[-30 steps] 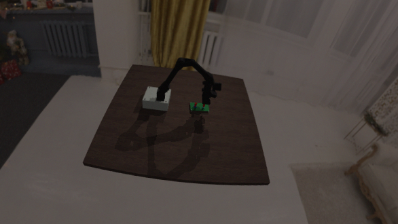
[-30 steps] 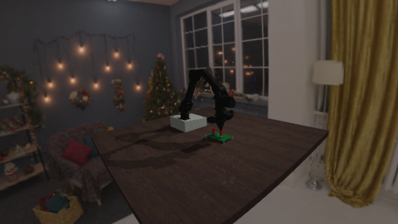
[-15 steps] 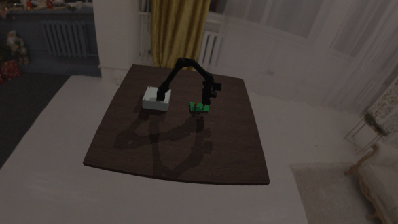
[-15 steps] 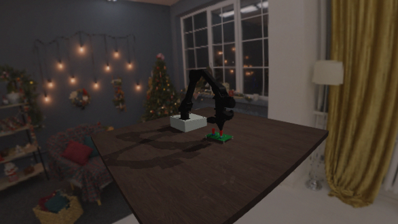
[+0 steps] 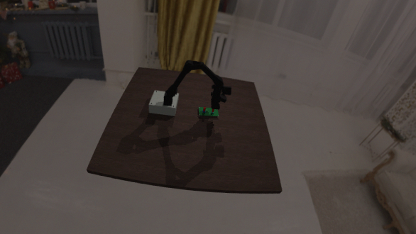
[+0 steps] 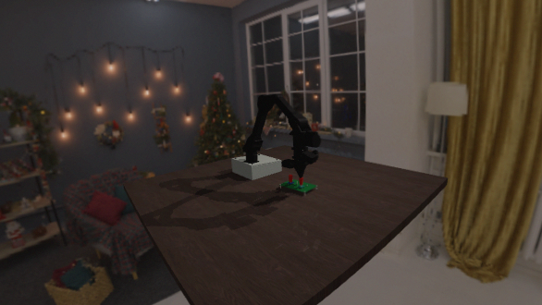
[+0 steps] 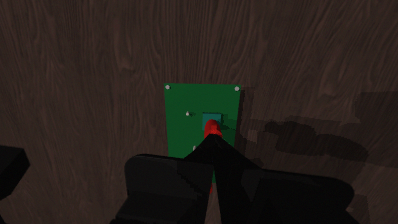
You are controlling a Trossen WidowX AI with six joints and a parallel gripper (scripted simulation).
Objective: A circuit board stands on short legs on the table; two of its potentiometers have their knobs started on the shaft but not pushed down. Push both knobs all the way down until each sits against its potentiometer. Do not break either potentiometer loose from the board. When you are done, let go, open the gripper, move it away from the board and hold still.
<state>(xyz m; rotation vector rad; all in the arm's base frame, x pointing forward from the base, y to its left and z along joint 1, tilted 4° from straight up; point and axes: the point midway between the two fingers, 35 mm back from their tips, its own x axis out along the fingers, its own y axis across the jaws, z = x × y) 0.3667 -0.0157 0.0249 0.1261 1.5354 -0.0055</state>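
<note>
Right now my gripper tip is 2 cm above the knob.
</note>
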